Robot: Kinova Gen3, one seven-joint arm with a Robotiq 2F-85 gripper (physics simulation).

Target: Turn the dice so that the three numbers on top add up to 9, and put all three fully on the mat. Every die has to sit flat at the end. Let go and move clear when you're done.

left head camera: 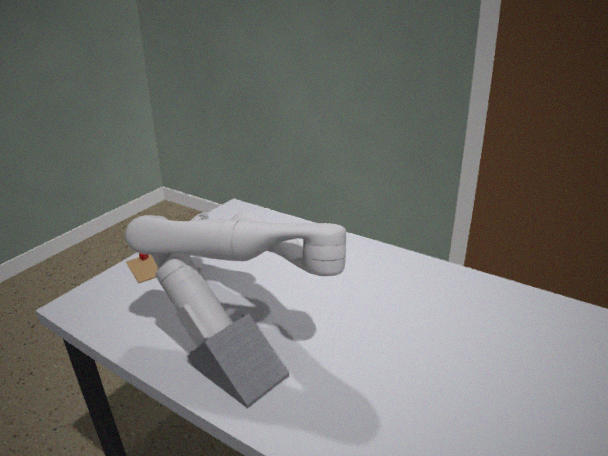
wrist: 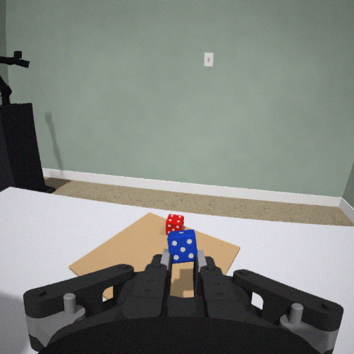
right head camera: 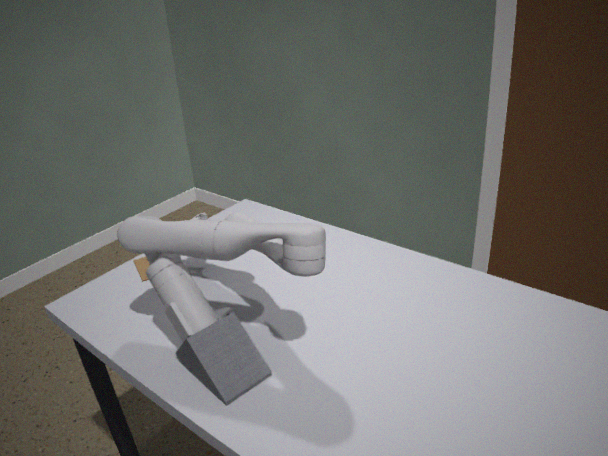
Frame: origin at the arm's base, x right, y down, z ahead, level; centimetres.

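Seen in the pictures: arm's base, origin of its link: (left head camera: 217, 334) (right head camera: 203, 332).
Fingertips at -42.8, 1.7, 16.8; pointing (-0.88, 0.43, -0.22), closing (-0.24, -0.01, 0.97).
Note:
Pixels of each thing's top centre, then the offset from my fingertips to it, as dx, dy, dz. Level surfaces: height alone.
- tan mat, centre of its top: (left head camera: 153, 264) (right head camera: 159, 263) -4.2, +4.8, -3.6
- red die, centre of its top: (left head camera: 143, 253) -9.6, +2.8, -3.5
- white table, height of its surface: dy +5.2
A blue die (wrist: 182, 246) is between the fingertips of my gripper (wrist: 182, 261), which is shut on it. Its face toward the wrist camera shows five pips. The fingers point across the tan mat (wrist: 120, 250) (left head camera: 143, 273) (right head camera: 141, 270), and a shadow lies on the mat below them. A red die (wrist: 175, 224) (left head camera: 144, 256) sits on the mat near its far edge, beyond the blue die in the wrist view; its top is seen too flatly to read surely. The gripper is hidden behind the arm in both head views. A third die does not show in these views.
The arm (left head camera: 190, 237) (right head camera: 175, 237) reaches low over the white table (left head camera: 425, 350) (right head camera: 425, 350) from its grey wedge base (left head camera: 250, 360) (right head camera: 227, 357). The mat lies near a table edge. A dark stand (wrist: 20, 145) is beyond the table at left in the wrist view.

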